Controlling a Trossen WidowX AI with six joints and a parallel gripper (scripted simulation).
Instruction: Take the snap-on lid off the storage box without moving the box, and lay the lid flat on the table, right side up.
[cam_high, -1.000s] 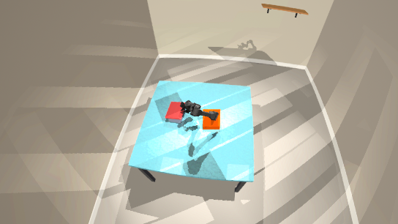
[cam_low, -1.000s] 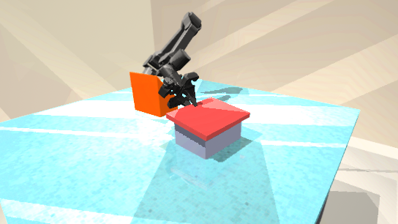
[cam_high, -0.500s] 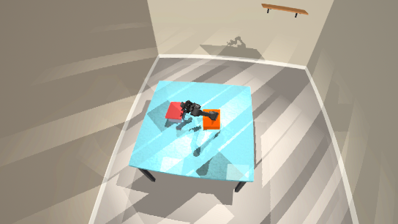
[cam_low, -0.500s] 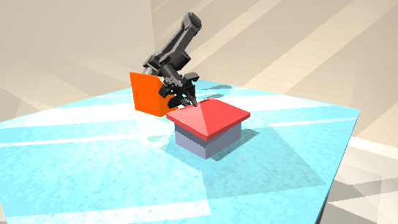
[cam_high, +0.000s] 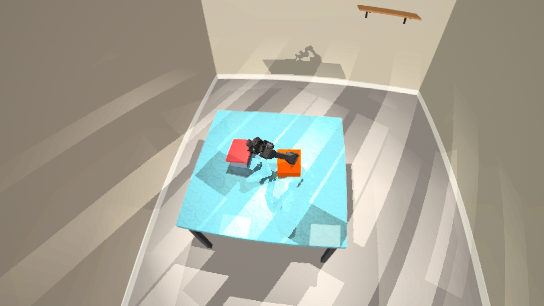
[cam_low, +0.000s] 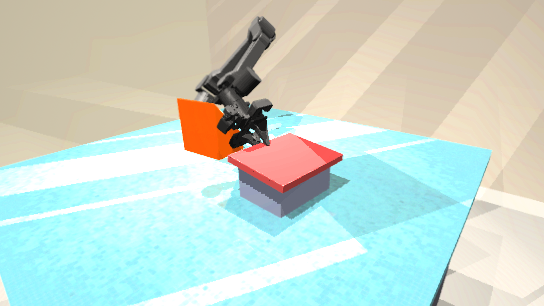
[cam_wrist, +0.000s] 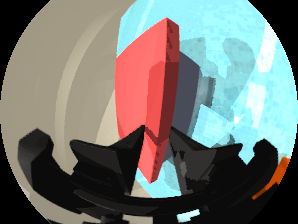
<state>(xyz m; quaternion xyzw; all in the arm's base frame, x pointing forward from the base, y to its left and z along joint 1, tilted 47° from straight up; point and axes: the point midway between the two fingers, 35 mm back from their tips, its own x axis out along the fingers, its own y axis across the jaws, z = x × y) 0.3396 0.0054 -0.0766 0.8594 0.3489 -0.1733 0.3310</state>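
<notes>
The red lid is 8 cm ahead of my gripper tip and 1 cm to the right of it. From my gripper tip the other things lie so: grey storage box: 7 cm ahead, 6 cm below, 1 cm to the right.
</notes>
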